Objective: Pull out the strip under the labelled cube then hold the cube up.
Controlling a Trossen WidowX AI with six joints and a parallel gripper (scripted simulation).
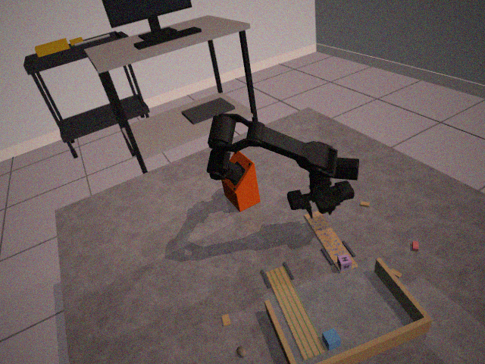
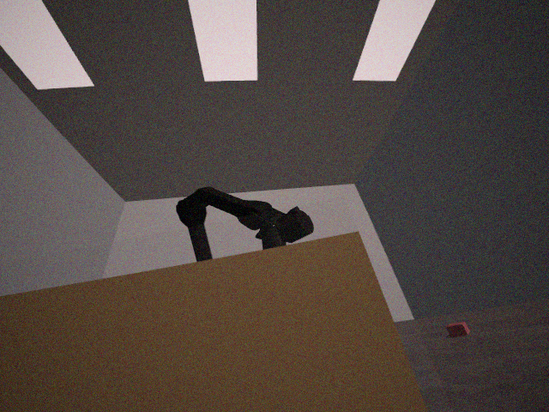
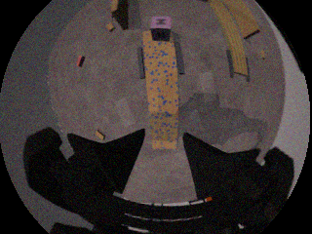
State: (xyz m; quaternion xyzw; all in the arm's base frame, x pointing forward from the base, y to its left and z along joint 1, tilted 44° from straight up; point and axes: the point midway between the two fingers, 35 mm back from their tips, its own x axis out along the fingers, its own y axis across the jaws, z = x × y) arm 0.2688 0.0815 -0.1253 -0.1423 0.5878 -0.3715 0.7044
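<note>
The strip lies 60 mm ahead of my gripper tip, 40 mm below it and 10 mm to the right of it. Round my gripper tip: labelled cube 160 mm ahead, 40 mm to the right, 30 mm below; then red block 220 mm ahead, 160 mm to the left, 40 mm below.
</note>
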